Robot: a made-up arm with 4 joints.
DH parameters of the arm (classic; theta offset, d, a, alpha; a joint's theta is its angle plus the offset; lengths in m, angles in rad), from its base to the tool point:
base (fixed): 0 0.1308 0 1.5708
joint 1: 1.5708 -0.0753 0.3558 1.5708
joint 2: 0 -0.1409 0.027 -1.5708
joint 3: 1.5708 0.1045 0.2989 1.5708
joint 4: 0.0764 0 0.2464 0
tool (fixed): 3.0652 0.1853 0 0
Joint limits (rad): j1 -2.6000..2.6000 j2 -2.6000..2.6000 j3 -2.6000..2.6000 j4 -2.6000..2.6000
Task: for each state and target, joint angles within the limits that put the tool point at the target. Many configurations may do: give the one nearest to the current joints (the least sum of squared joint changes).
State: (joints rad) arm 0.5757 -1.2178 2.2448 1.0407
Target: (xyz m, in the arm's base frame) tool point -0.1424 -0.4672 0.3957
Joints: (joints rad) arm 0.3942 -0.9307 2.1646 0.7086
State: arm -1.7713 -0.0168 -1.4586 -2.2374
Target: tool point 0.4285 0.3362 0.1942
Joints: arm -1.4006 -0.8392 -1.4035 -2.1025
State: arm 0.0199 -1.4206 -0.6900 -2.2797
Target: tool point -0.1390 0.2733 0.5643
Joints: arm 0.1957 -0.9429 -0.9244 -2.6000
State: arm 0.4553 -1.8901 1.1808 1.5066
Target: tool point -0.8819 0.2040 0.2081
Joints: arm 0.8546 -2.4434 0.9611 1.0806
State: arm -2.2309 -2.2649 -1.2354 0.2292
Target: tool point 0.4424 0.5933 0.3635
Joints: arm -2.1863 -2.1497 -0.6693 0.2157
